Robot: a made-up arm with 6 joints. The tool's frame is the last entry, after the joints.
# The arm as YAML. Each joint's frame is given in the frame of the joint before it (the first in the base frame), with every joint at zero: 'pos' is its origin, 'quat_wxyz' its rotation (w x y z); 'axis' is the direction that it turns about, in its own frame. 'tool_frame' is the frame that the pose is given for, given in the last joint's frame.
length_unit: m
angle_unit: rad
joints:
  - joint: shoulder
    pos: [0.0, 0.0, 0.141]
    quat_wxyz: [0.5, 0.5, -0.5, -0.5]
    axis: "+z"
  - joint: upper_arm
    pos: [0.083, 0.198, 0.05]
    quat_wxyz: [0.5, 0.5, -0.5, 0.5]
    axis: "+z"
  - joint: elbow
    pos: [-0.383, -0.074, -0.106]
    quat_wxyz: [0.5, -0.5, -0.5, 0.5]
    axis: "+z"
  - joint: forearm
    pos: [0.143, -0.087, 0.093]
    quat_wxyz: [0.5, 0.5, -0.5, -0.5]
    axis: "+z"
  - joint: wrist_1
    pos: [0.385, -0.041, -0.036]
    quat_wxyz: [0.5, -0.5, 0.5, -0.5]
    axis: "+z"
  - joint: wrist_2
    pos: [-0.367, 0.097, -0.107]
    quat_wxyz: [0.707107, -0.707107, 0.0, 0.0]
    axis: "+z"
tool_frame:
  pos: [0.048, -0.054, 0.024]
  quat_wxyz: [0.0, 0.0, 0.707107, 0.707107]
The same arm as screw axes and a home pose.
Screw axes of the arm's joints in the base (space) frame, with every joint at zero. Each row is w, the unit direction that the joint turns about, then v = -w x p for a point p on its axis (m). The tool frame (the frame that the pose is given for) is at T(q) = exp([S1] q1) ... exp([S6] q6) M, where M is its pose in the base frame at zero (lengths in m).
S1 = (-1, 0, 0, 0, -0.141, 0)
S2 = (0, 0, -1, 0.083, -0.05, 0)
S3 = (1, 0, 0, 0, 0.445, 0.157)
S4 = (0, -1, 0, 0.358, 0, -0.426)
S5 = (0, 0, -1, -0.022, 0.385, 0)
S6 = (0, 1, 0, -0.08, 0, 0.752)
M: xyz 0.704 0.143 0.026 (m) rpy 0 0 0 (deg, as in URDF)

